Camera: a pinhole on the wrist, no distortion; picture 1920 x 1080 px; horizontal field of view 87.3 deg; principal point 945.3 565.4 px. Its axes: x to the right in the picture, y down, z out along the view. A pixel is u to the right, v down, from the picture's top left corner.
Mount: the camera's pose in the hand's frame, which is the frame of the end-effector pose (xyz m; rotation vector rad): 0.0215 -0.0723 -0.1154 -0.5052 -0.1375 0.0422
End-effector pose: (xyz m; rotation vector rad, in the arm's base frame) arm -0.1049 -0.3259 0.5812 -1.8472 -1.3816 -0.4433
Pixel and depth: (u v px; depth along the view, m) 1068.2 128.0 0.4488
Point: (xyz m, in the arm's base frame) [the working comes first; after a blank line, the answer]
In the camera's frame: 0.0548 -0.1951 0.4488

-0.1843 -0.0339 0.3588
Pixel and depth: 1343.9 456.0 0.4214
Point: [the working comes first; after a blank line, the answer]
In the camera's frame: 0.1669 -0.0458 0.4214

-0.0148 -0.0357 0.4416
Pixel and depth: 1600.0 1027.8 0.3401
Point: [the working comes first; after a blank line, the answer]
In the camera's frame: 0.2213 0.1563 0.3401

0.1653 -0.1311 0.5358
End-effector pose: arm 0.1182 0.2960 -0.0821 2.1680 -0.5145 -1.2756
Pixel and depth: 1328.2 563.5 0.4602
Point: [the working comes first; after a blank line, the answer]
In the camera's frame: 0.1751 -0.0009 0.4602

-0.0956 0.0138 -0.1825
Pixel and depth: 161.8 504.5 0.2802
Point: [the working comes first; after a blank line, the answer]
In the camera's frame: -0.2182 -0.0170 0.2802

-0.0897 0.3782 0.0509
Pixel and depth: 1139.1 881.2 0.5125
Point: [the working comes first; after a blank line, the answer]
In the camera's frame: 0.0987 0.1608 0.5125

-0.1047 -0.0489 -0.0072
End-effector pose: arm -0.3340 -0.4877 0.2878 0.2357 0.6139 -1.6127
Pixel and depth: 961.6 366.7 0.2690
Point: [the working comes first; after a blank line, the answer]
In the camera's frame: 0.0044 -0.0531 0.2690

-0.2931 -0.5518 0.4110
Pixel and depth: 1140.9 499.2 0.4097
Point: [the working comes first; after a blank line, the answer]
In the camera's frame: 0.0796 -0.0270 0.4097

-0.1846 -0.6617 0.4588
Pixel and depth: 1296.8 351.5 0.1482
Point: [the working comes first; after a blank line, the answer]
In the camera's frame: 0.0518 -0.0315 0.1482

-0.3590 -0.5494 0.2971
